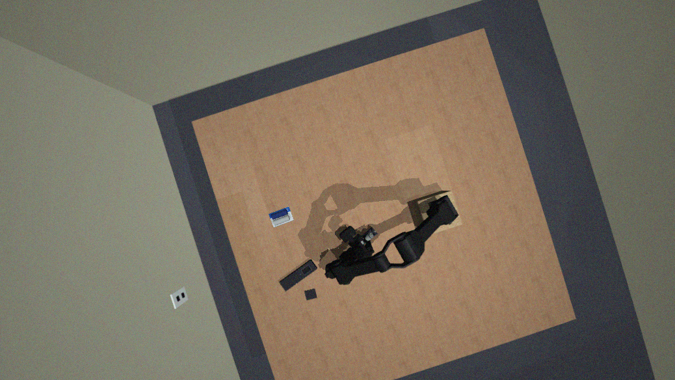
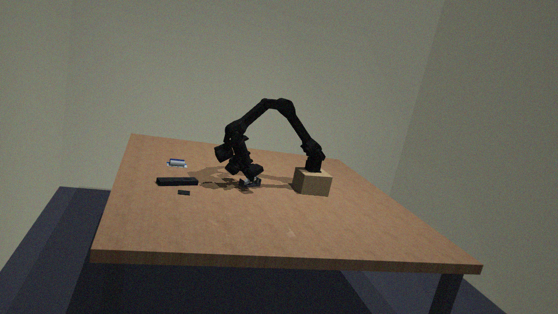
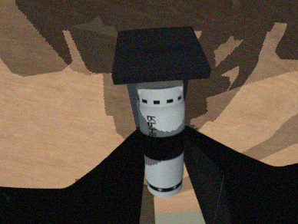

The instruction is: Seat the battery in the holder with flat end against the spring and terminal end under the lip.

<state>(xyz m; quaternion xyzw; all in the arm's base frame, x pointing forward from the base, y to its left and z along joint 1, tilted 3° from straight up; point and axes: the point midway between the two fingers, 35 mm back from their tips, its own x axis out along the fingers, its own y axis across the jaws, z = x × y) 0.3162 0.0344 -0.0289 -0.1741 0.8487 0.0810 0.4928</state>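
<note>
Now: gripper tip 10 mm below the white battery. The rest, counted from my gripper tip: long black bar: 320 mm ahead, 50 mm to the left, 10 mm below; small black square: 300 mm ahead, 150 mm to the left, 20 mm below.
</note>
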